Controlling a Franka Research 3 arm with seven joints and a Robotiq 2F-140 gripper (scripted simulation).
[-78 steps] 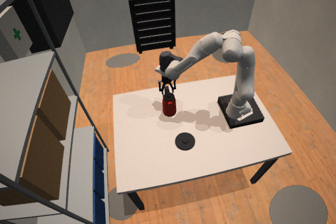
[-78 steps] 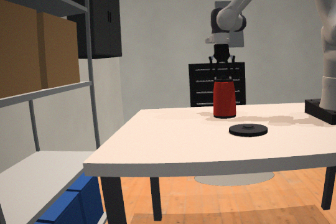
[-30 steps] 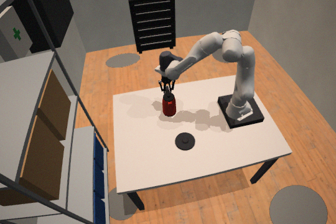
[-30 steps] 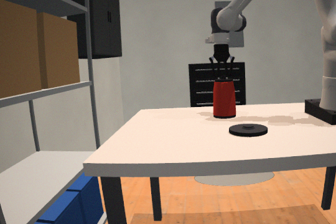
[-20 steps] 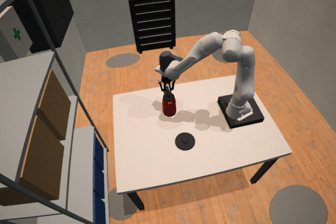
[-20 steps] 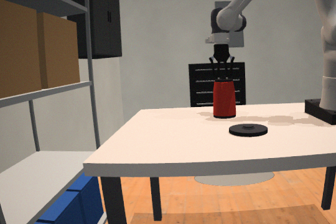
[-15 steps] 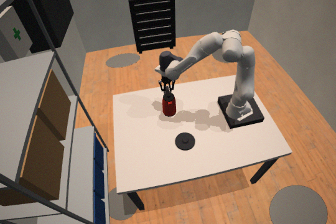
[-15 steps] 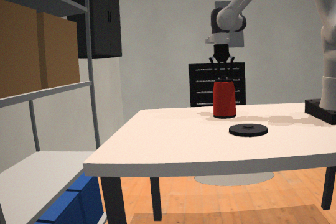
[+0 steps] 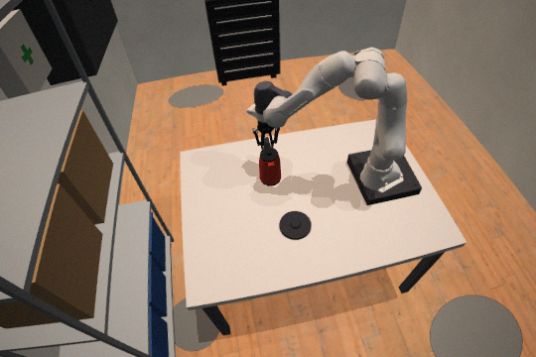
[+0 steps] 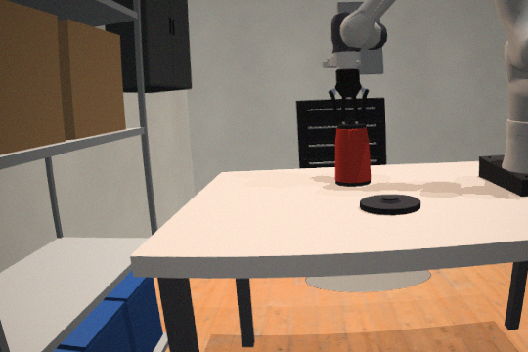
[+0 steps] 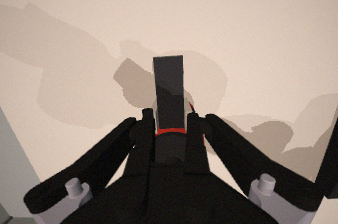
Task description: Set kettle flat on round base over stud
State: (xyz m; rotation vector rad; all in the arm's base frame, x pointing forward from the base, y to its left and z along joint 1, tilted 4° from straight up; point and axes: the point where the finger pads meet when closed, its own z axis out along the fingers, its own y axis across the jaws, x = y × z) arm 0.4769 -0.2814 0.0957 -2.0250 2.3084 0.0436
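My hand is 6 cm above the red kettle and 3 cm to the right of it. Also, from my hand: black round base 38 cm to the left, 14 cm below, 2 cm behind.
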